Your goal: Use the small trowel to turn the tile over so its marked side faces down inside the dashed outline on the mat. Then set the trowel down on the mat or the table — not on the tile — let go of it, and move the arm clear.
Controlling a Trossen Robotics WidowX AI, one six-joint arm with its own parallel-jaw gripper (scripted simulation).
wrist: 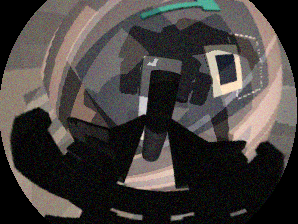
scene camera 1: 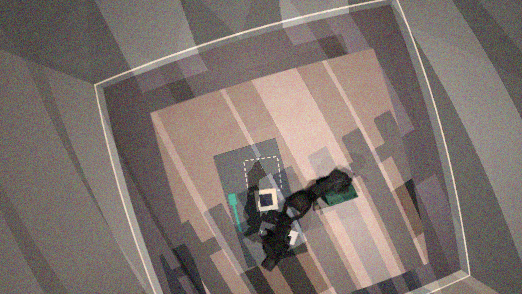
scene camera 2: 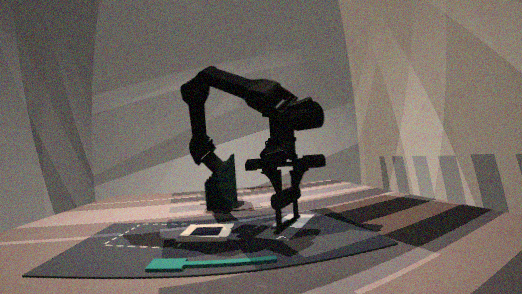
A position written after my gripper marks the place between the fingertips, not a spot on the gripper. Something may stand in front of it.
I see my gripper (scene camera 2: 286, 199), a small trowel (scene camera 2: 284, 229) and a tile (scene camera 2: 218, 232).
The small trowel also shows in the wrist view (wrist: 160, 77). The tile shows as well in the wrist view (wrist: 225, 73). My gripper is seen too in the wrist view (wrist: 157, 119).
